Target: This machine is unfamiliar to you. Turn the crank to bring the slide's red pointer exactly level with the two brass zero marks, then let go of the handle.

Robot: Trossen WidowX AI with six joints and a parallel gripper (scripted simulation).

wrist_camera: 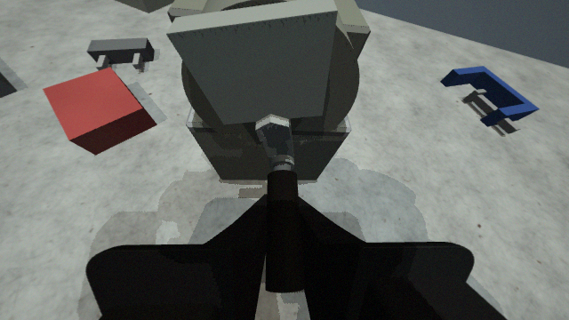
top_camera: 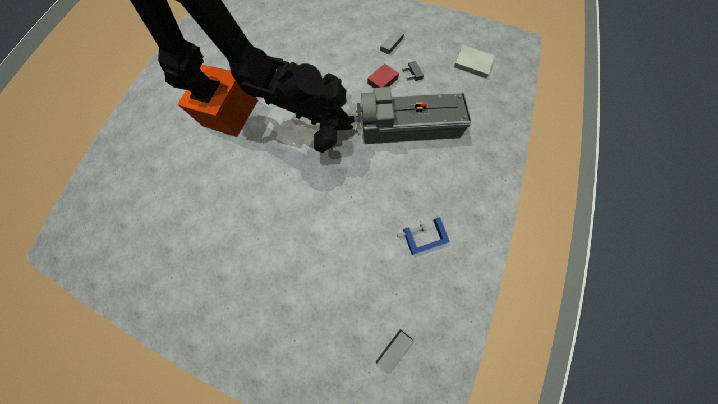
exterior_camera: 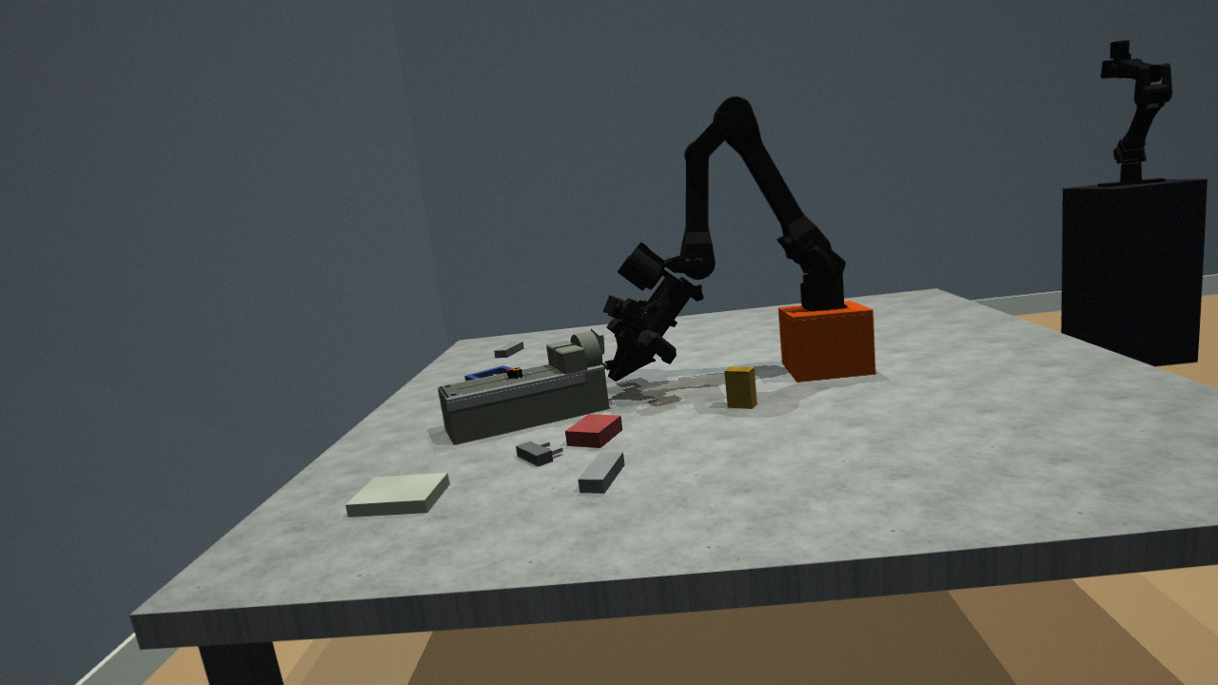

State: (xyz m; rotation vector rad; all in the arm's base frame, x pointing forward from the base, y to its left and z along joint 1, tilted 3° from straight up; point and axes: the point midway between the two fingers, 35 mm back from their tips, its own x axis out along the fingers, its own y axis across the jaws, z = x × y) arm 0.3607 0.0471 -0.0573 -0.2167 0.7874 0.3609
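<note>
My gripper tip is now 2 cm past the black crank handle, 1 cm to the left of it and 3 cm below it. The rest, counted from my gripper tip: red pointer (16 cm ahead, 8 cm to the left, 5 cm above); yellow block (21 cm behind, 11 cm to the left, 1 cm below); red block (2 cm ahead, 19 cm to the left, 2 cm below).
</note>
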